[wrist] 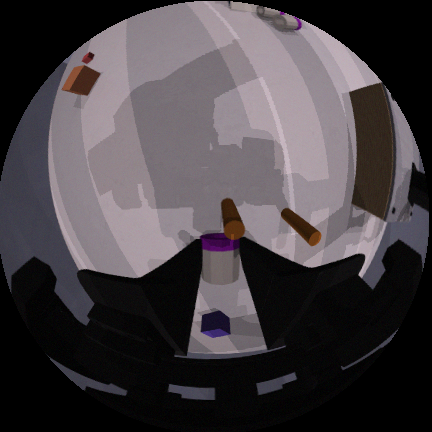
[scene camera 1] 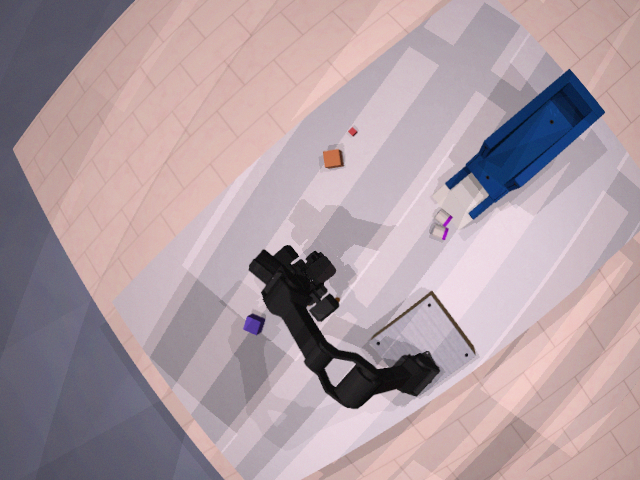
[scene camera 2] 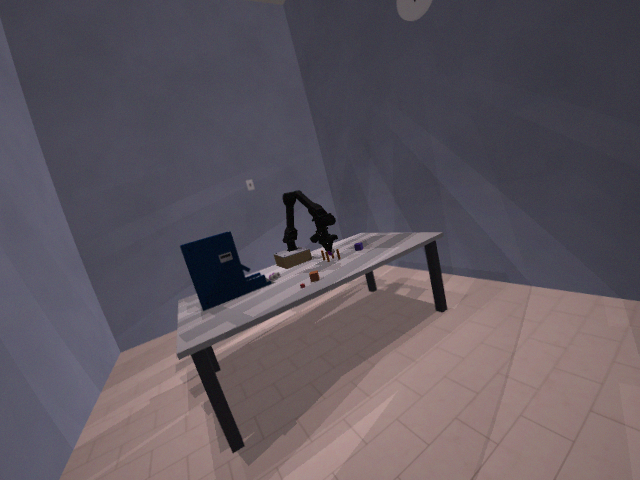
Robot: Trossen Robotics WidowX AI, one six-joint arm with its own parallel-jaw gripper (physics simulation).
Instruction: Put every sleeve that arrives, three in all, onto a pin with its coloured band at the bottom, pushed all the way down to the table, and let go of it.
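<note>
My gripper (scene camera 2: 329, 251) (wrist: 220, 243) is shut on a grey sleeve (wrist: 220, 267), low among several upright orange-brown pins. In the wrist view the sleeve shows nearly side-on, its purple band at the end toward a pin (wrist: 233, 220). That pin's tip slightly overlaps the band's rim in view; whether they touch is unclear. The sleeve looks tilted and is not seen threaded on a pin. Another pin (wrist: 301, 227) stands to the right, bare. Two more purple-banded sleeves (scene camera 1: 443, 217) (scene camera 1: 439, 231) lie on their sides near the chute; they also show at the wrist view's top edge.
A blue chute (scene camera 1: 522, 178) with a pale ramp (scene camera 1: 466, 193) stands at the far end. A wood-sided box (scene camera 1: 447, 333) (scene camera 2: 293, 259) (wrist: 371, 150) is near the arm's base. An orange cube (scene camera 1: 332, 158) (wrist: 81, 80), a small red cube (scene camera 1: 352, 131) and a purple cube (scene camera 1: 253, 324) (wrist: 215, 325) are on the table.
</note>
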